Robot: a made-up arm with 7 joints. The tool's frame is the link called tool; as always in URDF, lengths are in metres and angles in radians.
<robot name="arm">
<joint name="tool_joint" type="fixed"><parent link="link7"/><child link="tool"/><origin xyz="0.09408 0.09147 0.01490" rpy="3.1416 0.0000 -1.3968"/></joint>
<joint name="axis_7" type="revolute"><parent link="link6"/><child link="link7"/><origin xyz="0.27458 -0.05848 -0.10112" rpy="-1.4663 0.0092 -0.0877"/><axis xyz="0 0 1"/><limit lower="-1.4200" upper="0.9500" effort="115" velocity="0.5"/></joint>
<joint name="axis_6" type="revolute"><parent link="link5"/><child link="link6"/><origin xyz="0.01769 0.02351 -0.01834" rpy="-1.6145 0.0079 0.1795"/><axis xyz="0 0 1"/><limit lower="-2.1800" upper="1.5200" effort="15" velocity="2.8"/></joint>
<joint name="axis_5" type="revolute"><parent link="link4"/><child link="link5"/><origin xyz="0.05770 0.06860 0.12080" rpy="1.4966 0.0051 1.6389"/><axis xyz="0 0 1"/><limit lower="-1.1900" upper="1.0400" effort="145" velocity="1.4"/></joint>
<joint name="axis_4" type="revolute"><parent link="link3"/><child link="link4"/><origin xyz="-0.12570 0.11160 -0.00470" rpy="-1.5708 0.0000 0.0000"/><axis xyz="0 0 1"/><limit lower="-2.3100" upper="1.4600" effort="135" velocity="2.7"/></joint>
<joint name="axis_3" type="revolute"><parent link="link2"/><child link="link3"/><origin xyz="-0.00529 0.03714 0.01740" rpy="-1.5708 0.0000 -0.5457"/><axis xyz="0 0 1"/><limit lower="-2.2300" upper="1.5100" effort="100" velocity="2.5"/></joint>
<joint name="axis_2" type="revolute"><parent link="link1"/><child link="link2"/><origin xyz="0.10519 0.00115 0.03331" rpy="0.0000 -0.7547 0.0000"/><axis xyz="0 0 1"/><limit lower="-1.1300" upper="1.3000" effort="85" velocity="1.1"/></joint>
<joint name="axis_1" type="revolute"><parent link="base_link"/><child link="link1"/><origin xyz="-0.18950 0.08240 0.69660" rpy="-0.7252 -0.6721 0.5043"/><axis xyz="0 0 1"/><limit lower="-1.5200" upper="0.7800" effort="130" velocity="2.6"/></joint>
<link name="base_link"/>
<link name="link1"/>
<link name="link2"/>
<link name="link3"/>
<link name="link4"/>
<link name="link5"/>
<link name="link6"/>
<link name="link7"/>
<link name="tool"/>
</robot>
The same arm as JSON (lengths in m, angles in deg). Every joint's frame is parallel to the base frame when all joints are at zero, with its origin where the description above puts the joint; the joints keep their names.
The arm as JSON. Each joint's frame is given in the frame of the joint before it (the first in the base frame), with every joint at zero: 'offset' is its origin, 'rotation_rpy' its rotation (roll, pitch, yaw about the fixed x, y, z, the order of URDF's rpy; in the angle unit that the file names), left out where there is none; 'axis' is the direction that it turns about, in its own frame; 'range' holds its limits. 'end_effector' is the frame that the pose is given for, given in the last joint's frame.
{"length_unit": "m", "angle_unit": "deg", "chain": [{"id": "axis_1", "offset": [-0.1895, 0.0824, 0.6966], "axis": [-0.72842, 0.35561, 0.585616], "range": [-87.09, 44.69]}, {"id": "axis_2", "offset": [0.0478, 0.0526, 0.0844], "axis": [-1.0, 0.0, 0.0001], "range": [-64.74, 74.48]}, {"id": "axis_3", "offset": [-0.0174, 0.029, -0.0238], "axis": [0.0, 1.0, 0.0], "range": [-127.77, 86.52]}, {"id": "axis_4", "offset": [0.1116, -0.0047, -0.1257], "axis": [1.0, 0.0, -0.0001], "range": [-132.35, 83.65]}, {"id": "axis_5", "offset": [0.1208, -0.0686, 0.0577], "axis": [0.074201, -0.068201, 0.994909], "range": [-68.18, 59.59]}, {"id": "axis_6", "offset": [0.022, -0.0164, -0.0212], "axis": [0.97789, 0.181198, -0.104399], "range": [-124.9, 87.09]}, {"id": "axis_7", "offset": [-0.0446, -0.2917, 0.0443], "axis": [-0.0001, 0.0, -1.0], "range": [-81.36, 54.43]}], "end_effector": {"offset": [-0.0738, -0.1085, -0.0149], "rotation_rpy": [0.0, 0.01, 0.0]}}
